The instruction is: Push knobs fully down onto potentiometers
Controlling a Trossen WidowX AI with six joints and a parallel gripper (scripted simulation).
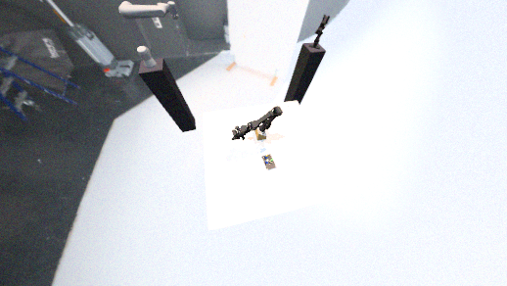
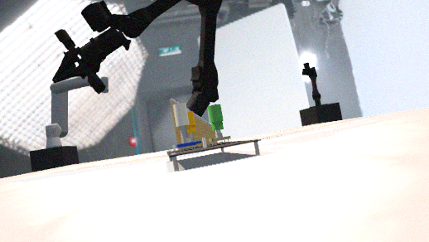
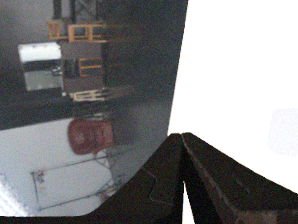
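Right now the yellow knob is 180 mm ahead of my gripper tip, 310 mm to the left of it and 170 mm below it. The rest, counted from my gripper tip: green knob: 240 mm ahead, 350 mm to the left, 170 mm below.
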